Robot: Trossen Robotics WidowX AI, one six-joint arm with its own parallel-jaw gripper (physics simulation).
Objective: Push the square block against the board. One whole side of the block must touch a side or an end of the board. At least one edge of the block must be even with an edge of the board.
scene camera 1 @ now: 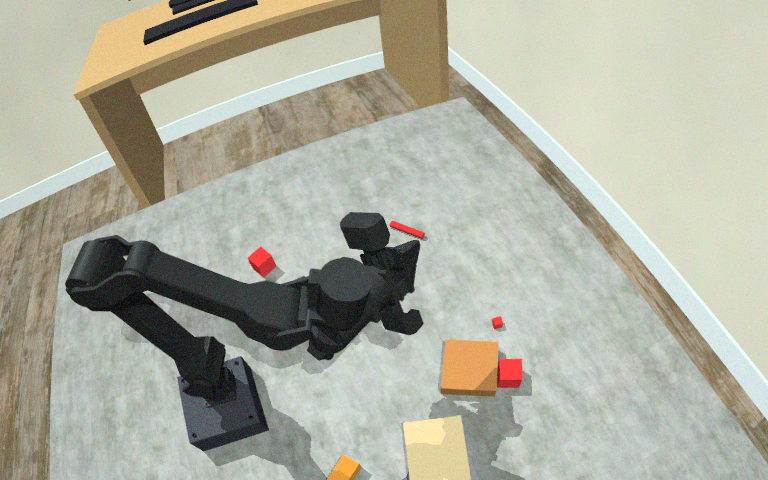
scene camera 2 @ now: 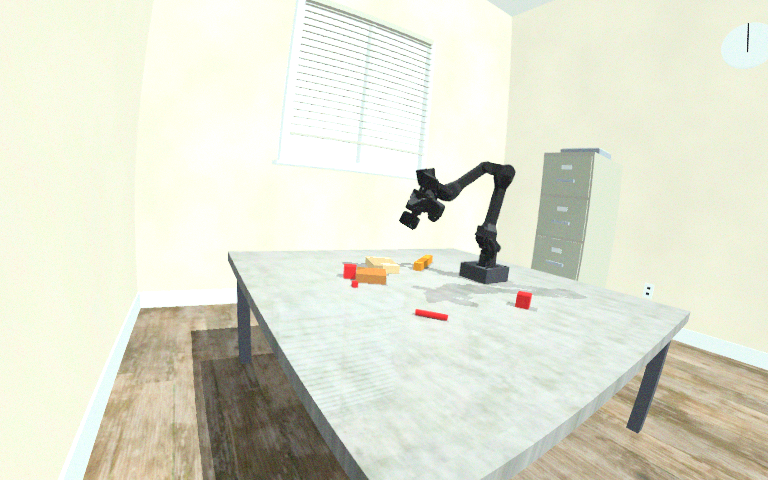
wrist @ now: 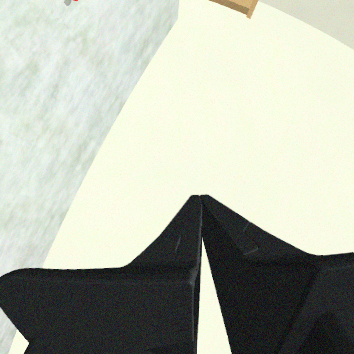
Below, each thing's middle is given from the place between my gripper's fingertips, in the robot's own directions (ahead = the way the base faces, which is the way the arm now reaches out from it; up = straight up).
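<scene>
So you can picture the square block (scene camera 1: pixel 470 368), my gripper is 120 mm to the left of it, 50 mm short of it and 250 mm above it. There's a pale tan board (scene camera 1: pixel 441 441) as well, and that's 70 mm behind my hand, 270 mm to the right of it and 250 mm below it.
</scene>
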